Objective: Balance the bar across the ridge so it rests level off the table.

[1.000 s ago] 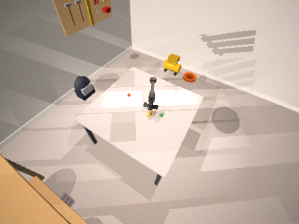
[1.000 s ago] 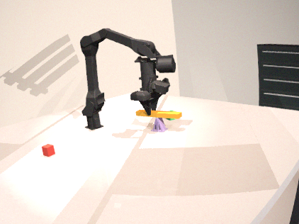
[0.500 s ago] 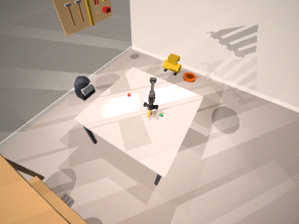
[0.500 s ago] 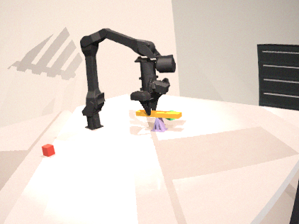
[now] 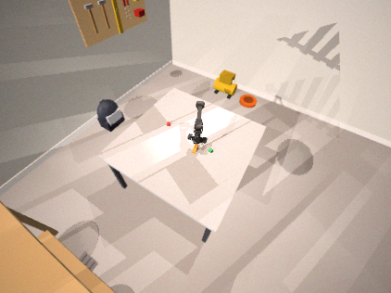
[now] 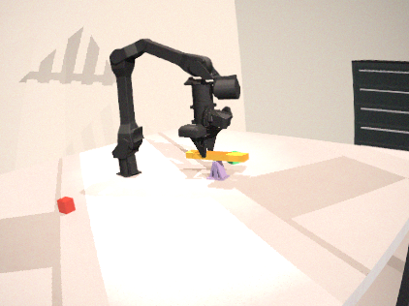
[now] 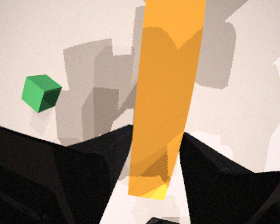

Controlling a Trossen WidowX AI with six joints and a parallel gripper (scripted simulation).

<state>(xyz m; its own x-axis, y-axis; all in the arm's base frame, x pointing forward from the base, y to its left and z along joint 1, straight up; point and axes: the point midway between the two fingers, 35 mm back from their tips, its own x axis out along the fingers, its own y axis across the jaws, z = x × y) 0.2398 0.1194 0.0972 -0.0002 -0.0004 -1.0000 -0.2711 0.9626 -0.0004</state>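
My gripper tip is 30 mm short of the orange-yellow bar and 10 mm to the right of it. Round my gripper tip: red cube: 420 mm to the right, 100 mm behind, 50 mm below; green cube: 150 mm to the left, 50 mm below, 30 mm behind.
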